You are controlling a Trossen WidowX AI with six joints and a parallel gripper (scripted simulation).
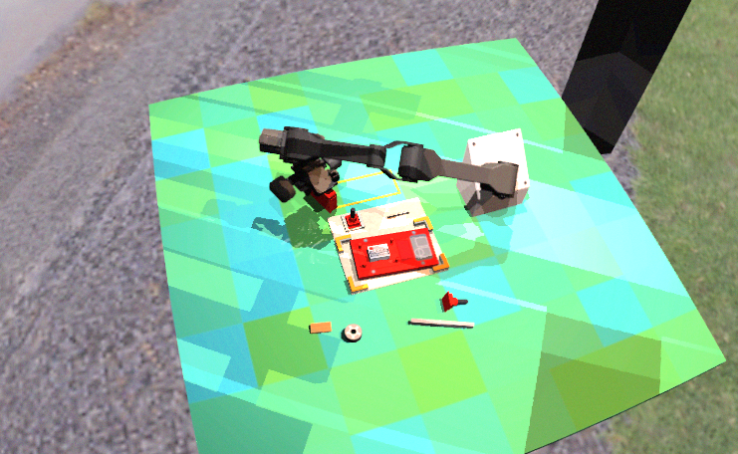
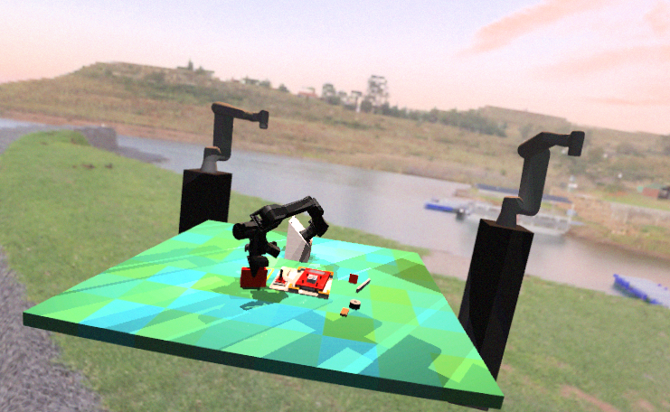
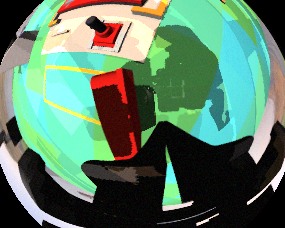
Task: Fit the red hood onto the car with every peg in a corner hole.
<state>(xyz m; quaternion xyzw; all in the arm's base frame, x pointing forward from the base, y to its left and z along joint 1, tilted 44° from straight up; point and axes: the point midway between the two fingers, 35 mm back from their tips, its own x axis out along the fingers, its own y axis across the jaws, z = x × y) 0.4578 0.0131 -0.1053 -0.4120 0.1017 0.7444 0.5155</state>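
Right now my gripper tip is 4 cm past the red hood, 1 cm to the left of it and 2 cm above it. Round my gripper tip: grey rod (26 cm behind, 39 cm to the left, 4 cm below); orange block (2 cm ahead, 35 cm to the left, 5 cm below).
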